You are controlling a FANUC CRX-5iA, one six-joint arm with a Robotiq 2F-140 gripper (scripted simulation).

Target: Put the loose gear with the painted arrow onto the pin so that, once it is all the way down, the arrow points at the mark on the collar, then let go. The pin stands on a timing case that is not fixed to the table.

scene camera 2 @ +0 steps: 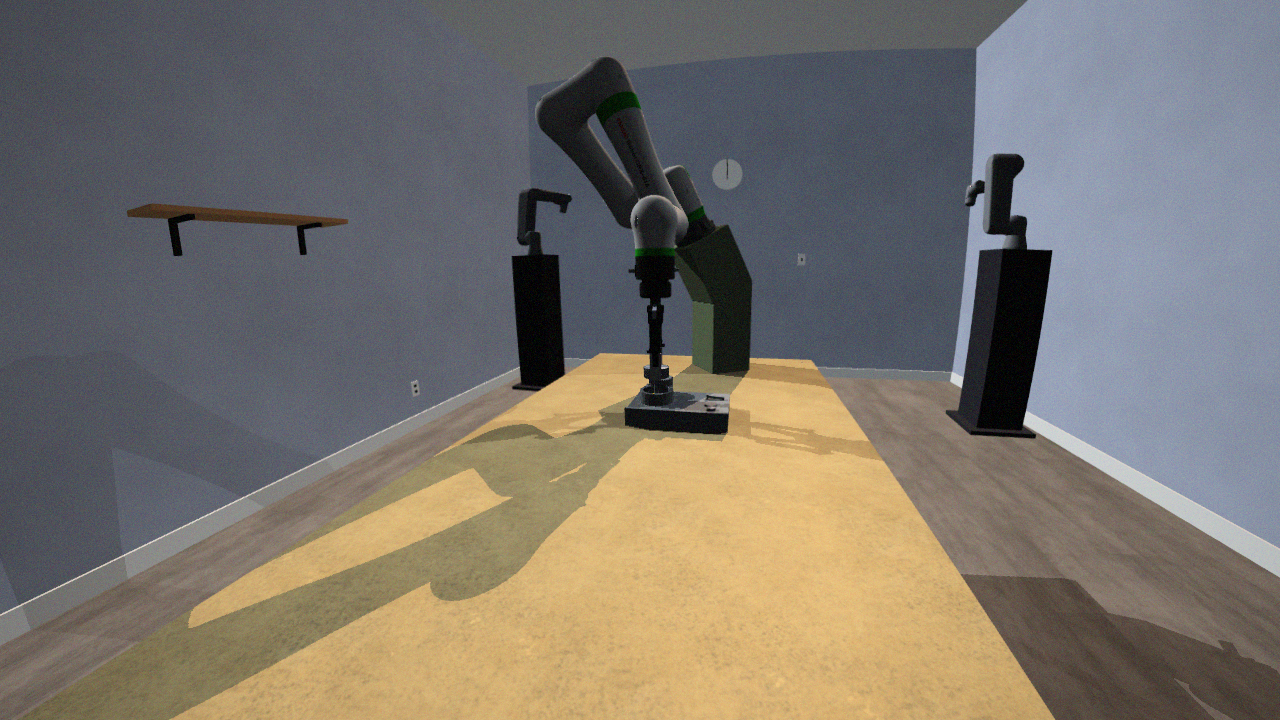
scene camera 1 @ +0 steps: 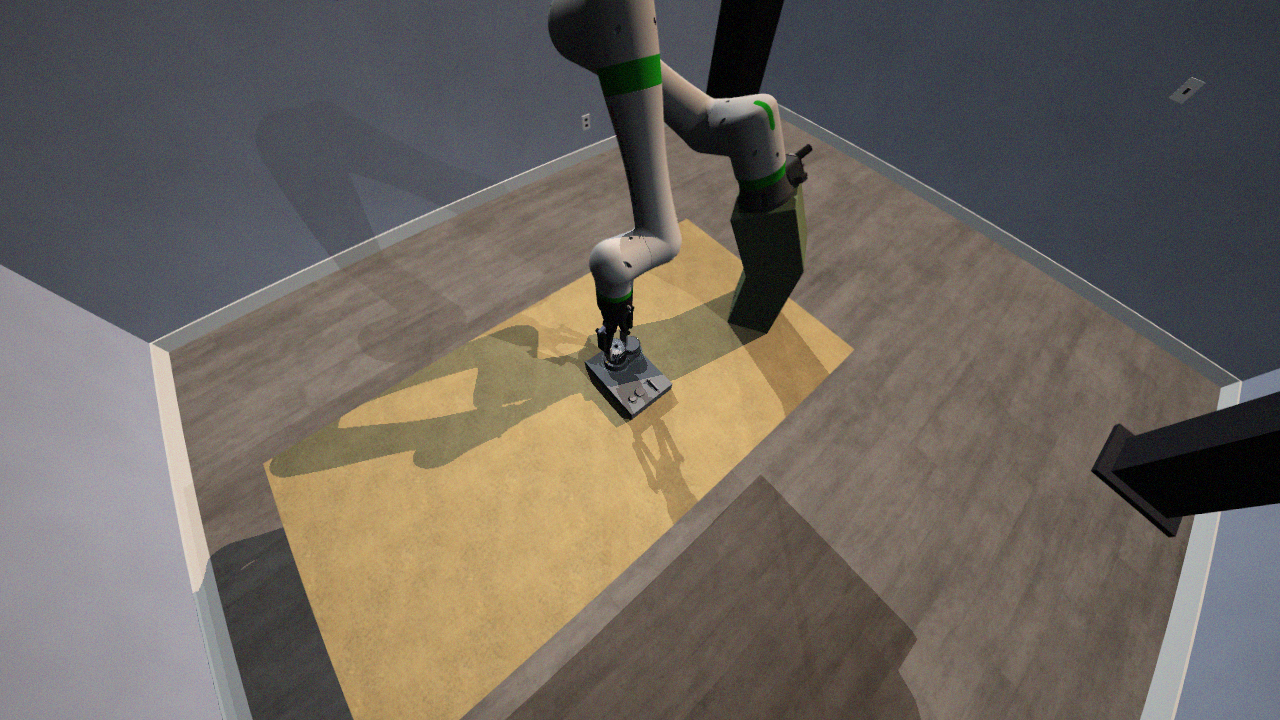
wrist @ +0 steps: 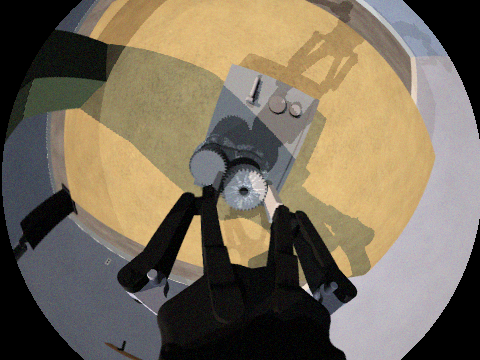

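Note:
There is a timing case here, and I find it in scene camera 2 (scene camera 2: pixel 656 405), in scene camera 1 (scene camera 1: pixel 620 377) and in the wrist view (wrist: pixel 247 133). I see a gear (wrist: pixel 254 192) as well. As for my gripper (scene camera 2: pixel 656 376), it is visible in scene camera 1 (scene camera 1: pixel 616 350) and also in the wrist view (wrist: pixel 243 184).

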